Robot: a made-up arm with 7 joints. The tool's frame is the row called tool. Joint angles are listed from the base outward.
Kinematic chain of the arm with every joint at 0, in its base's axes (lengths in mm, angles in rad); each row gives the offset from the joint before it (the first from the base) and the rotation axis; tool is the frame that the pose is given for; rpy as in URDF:
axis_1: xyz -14 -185 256 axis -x
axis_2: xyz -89 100 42 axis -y
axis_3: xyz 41 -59 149 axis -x
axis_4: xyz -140 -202 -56 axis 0.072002 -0.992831 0.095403
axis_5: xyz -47 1 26 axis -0.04 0.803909 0.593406
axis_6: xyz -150 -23 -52 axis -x
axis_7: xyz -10 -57 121 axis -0.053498 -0.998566 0.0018
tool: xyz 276 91 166 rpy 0 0 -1.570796
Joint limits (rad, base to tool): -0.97..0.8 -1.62..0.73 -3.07..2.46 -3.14..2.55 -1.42..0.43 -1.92..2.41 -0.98..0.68
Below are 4 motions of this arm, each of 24 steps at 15 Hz.
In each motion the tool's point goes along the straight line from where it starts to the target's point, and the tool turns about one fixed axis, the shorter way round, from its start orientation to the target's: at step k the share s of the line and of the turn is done. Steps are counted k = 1, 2, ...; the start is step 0. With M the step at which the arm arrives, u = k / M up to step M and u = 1 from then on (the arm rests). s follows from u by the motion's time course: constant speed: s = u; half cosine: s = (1 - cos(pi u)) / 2; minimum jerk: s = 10 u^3 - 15 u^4 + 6 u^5.
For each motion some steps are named. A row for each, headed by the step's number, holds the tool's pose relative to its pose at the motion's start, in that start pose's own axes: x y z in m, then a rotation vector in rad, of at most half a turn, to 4 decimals.
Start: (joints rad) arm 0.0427 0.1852 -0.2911 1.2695 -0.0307 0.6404 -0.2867
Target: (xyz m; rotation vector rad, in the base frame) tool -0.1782 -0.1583 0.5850 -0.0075 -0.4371 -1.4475
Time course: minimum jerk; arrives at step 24
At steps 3, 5, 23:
3: -0.0027 0.0022 -0.0008 -0.0122 -0.0005 0.0110
5: -0.0107 0.0088 -0.0031 -0.0491 -0.0019 0.0443
23: -0.1655 0.1367 -0.0486 -0.7598 -0.0296 0.6859

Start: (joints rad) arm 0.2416 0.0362 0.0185 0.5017 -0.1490 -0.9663 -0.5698
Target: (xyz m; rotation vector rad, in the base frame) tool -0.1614 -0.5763 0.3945 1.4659 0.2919 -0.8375
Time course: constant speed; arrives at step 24
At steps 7, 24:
7: 0.0645 -0.0376 -0.0103 0.2471 0.1096 0.0594
24: 0.2210 -0.1289 -0.0355 0.8472 0.3758 0.2037

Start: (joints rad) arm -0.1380 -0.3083 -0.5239 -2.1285 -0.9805 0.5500 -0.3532
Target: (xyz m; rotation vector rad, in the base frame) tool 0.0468 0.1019 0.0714 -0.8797 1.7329 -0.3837
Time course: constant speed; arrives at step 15
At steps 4, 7, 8, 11, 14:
4: -0.0465 -0.0130 0.0783 0.0587 0.1050 0.2773
7: -0.0813 -0.0227 0.1370 0.1027 0.1838 0.4852
8: -0.0930 -0.0260 0.1566 0.1173 0.2101 0.5545
11: -0.1278 -0.0357 0.2153 0.1613 0.2888 0.7625
14: -0.1627 -0.0455 0.2741 0.2053 0.3676 0.9704

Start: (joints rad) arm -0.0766 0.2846 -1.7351 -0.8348 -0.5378 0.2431 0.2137
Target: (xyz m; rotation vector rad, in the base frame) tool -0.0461 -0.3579 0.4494 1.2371 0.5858 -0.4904
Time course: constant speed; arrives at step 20
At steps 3, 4, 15, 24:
3: -0.0176 -0.0044 0.0089 0.0075 0.0024 0.1214
4: -0.0234 -0.0059 0.0119 0.0100 0.0032 0.1618
15: -0.0879 -0.0220 0.0446 0.0373 0.0121 0.6069
24: -0.1172 -0.0293 0.0595 0.0498 0.0161 0.8091

